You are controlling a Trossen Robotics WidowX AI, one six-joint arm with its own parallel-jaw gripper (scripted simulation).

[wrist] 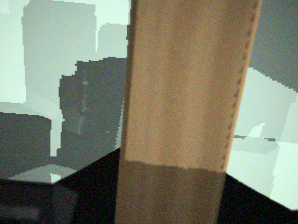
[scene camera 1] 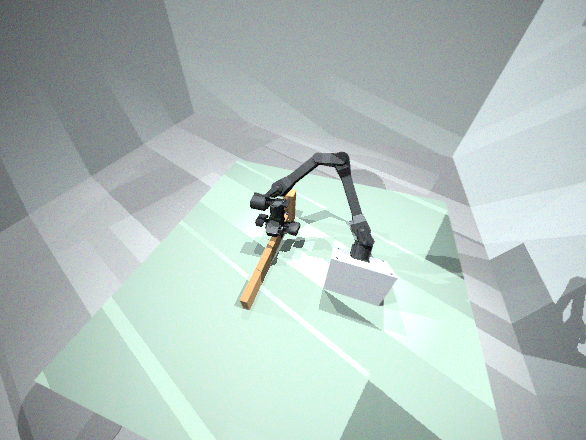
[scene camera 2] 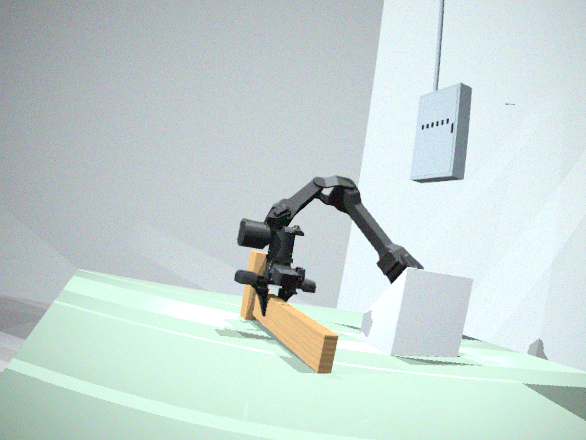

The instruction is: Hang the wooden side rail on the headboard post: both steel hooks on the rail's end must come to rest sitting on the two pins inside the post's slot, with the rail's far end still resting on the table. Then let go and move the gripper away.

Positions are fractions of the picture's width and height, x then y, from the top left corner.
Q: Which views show the wooden side rail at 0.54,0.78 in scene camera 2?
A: The wrist view, scene camera 1 and scene camera 2: all of them.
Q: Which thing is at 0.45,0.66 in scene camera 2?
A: The gripper.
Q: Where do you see a wooden side rail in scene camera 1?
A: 0.43,0.65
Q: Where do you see a headboard post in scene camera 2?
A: At 0.43,0.68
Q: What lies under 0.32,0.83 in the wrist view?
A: The gripper.
